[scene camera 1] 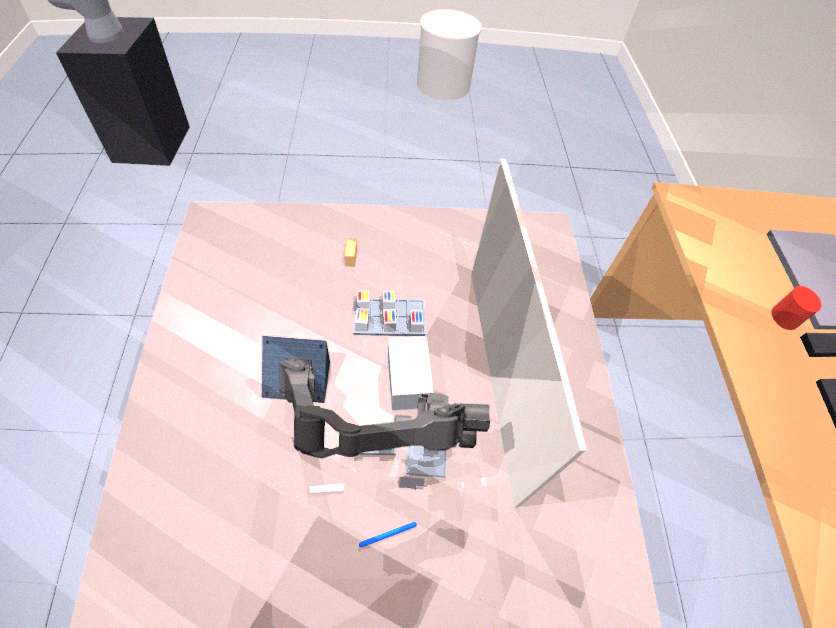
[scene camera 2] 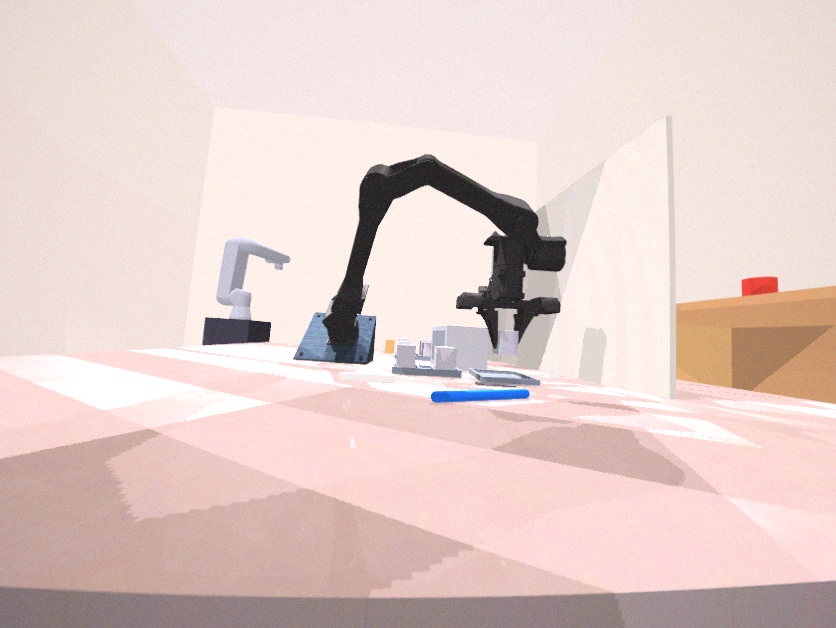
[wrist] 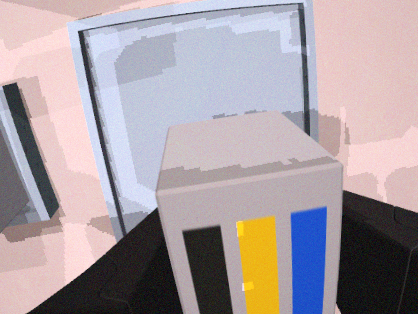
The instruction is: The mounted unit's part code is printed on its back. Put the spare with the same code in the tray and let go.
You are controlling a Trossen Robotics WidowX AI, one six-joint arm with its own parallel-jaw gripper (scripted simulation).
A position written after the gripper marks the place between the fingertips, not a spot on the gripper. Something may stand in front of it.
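The gripper [scene camera 2: 504, 349] is carrying a grey spare cube [wrist: 250, 206].
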